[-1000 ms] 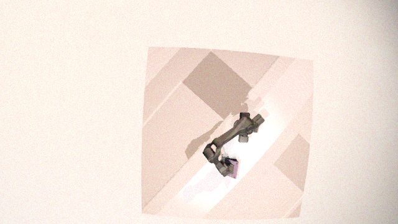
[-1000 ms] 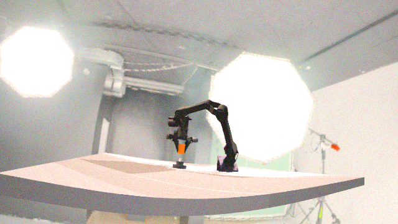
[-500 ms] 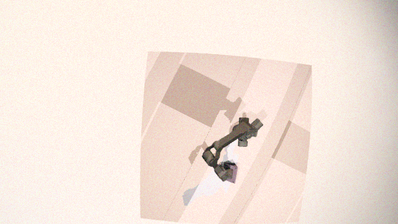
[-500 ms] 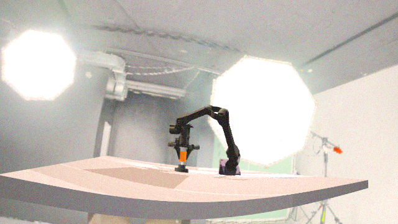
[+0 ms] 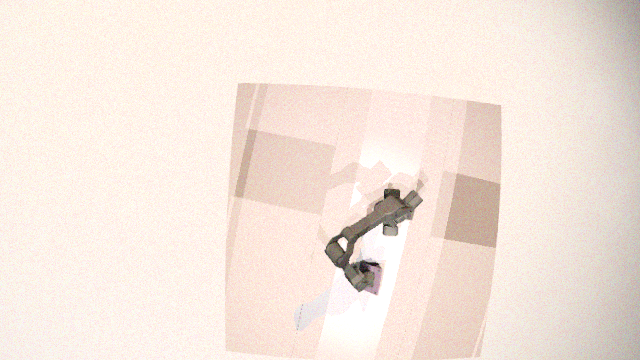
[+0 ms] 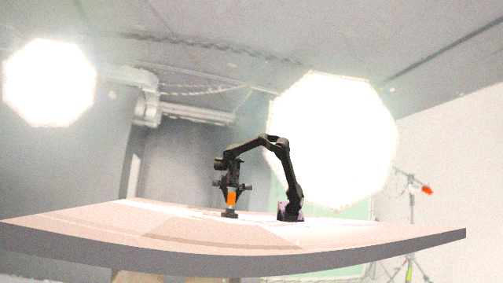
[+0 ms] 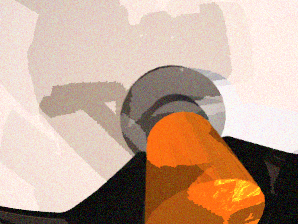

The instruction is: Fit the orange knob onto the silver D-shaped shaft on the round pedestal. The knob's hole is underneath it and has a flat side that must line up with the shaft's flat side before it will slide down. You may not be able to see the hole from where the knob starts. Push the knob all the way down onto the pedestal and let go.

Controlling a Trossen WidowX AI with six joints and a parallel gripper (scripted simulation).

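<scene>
My gripper tip is 4 cm above the dark round pedestal. From my gripper tip the other things lie so: orange knob 4 cm above.
</scene>
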